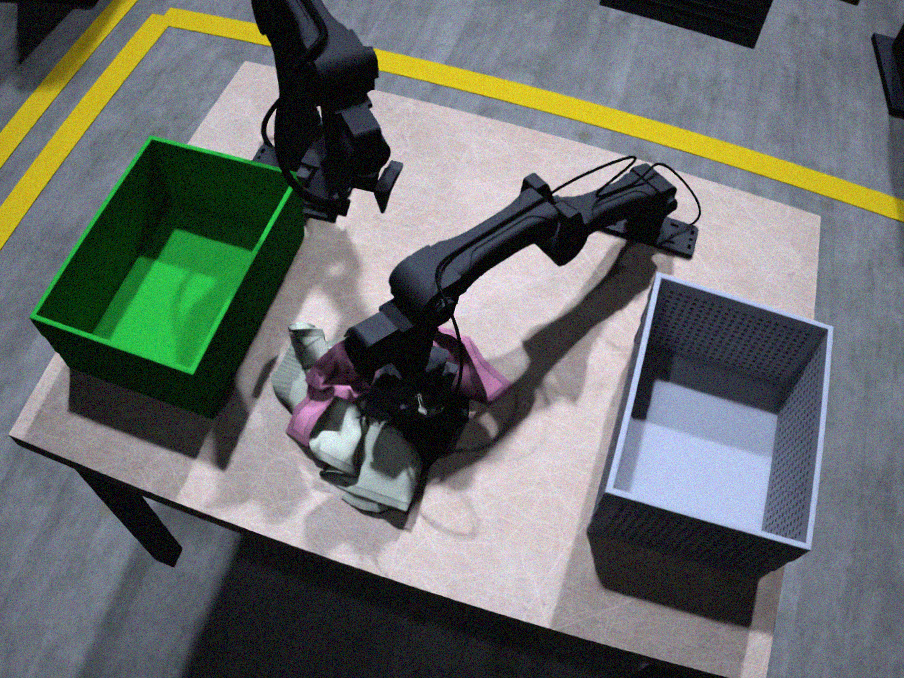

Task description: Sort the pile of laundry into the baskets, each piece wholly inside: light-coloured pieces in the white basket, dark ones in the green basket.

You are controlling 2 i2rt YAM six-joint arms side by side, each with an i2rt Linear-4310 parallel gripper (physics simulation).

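Note:
The laundry pile lies on the table at lower centre: a pink piece (478, 372), a pale green-white piece (390, 467) and, at the left of the pile, a pale ribbed part (290, 375). Dark patches show under and beside the gripper; I cannot tell cloth from shadow there. My left gripper (417, 423) is open, pointing down at the pile's right part; its fingertips are hard to make out. My right gripper (359, 195) is open, raised beside the green basket's far right corner, away from the pile. No laundry shows inside the green basket (251, 310) or the white basket (737, 339).
The green basket stands at the left of the table (511, 576), the white one at the right. Both have high walls. The left arm stretches from its base at the upper right across to the pile. The right arm stands at the upper left, close to the green basket.

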